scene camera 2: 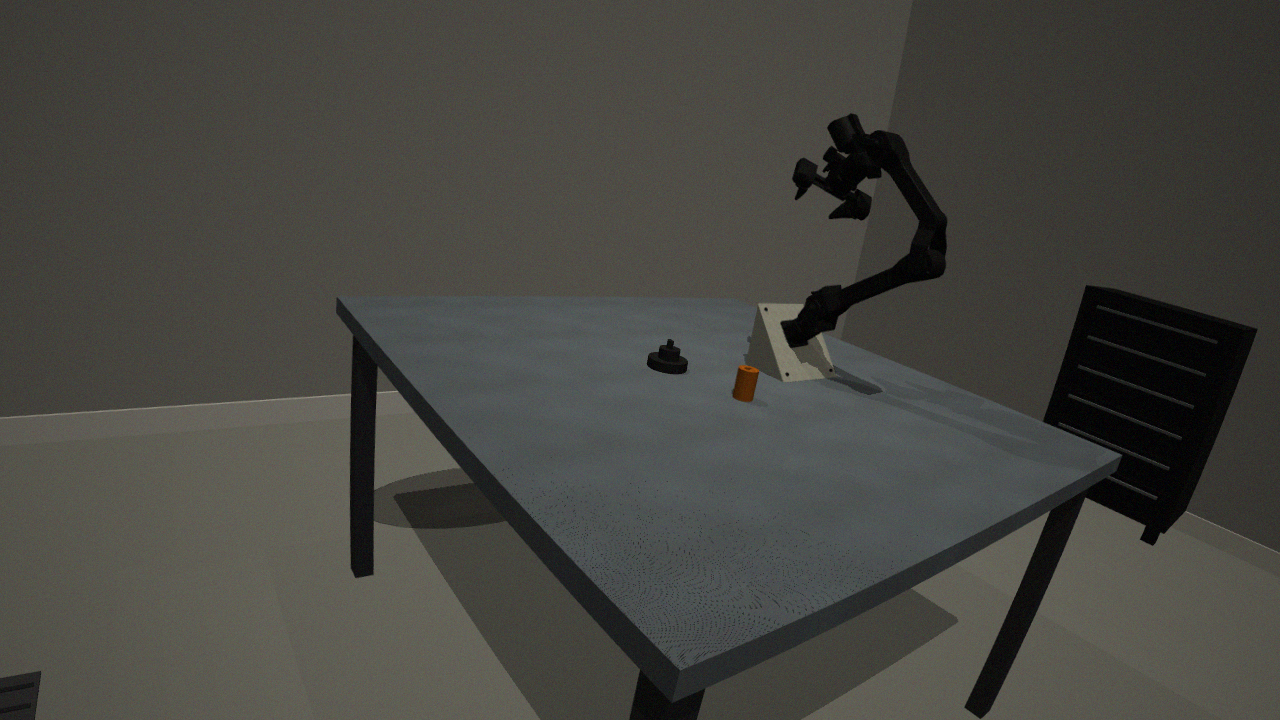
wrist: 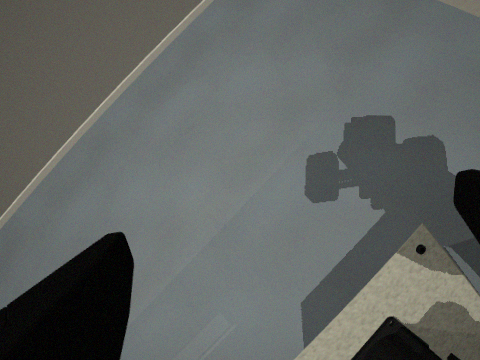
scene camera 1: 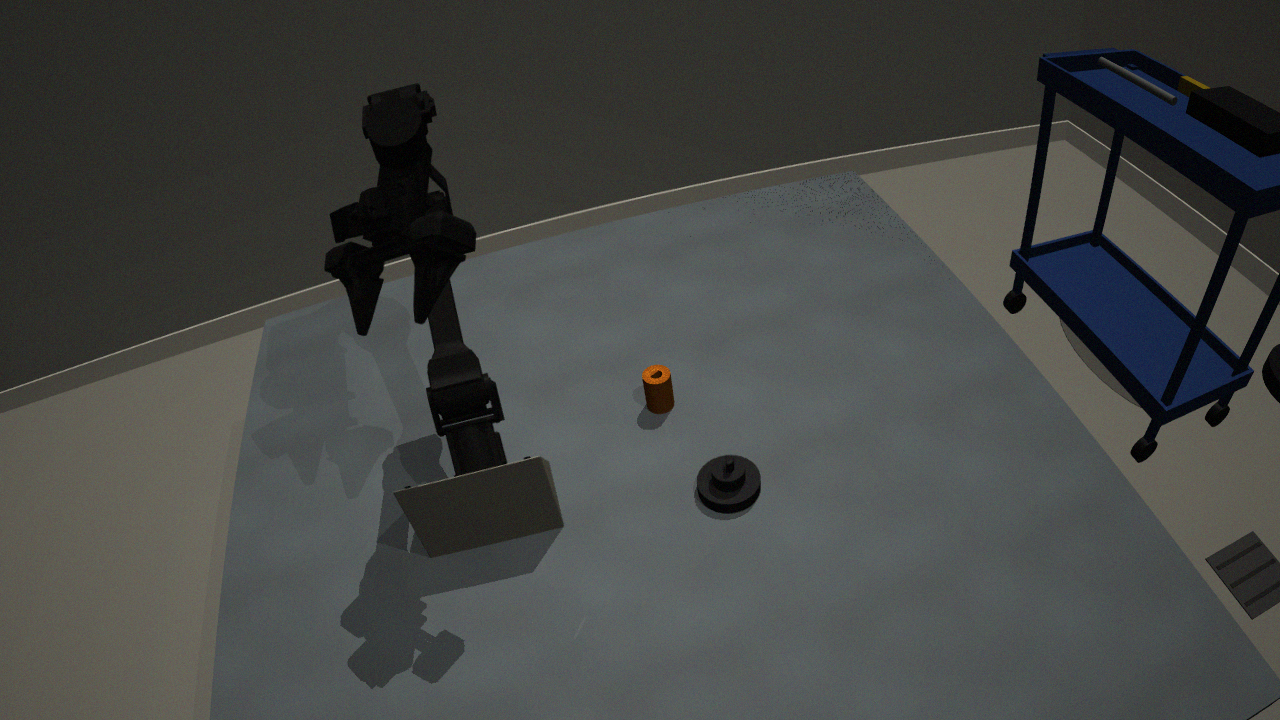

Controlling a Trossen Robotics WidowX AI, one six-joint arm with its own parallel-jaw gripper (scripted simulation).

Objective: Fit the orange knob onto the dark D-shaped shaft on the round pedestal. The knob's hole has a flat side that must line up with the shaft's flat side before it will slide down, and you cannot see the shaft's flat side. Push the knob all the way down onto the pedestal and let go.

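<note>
Open and holding nothing, the gripper (scene camera 1: 389, 329) can also be found at (scene camera 2: 812, 207) and (wrist: 295, 217). An orange knob (scene camera 1: 657, 382), (scene camera 2: 747, 376) belongs to the scene as well, though in the wrist view it is out of frame. There is also a dark round pedestal (scene camera 1: 728, 484), (scene camera 2: 668, 360).
</note>
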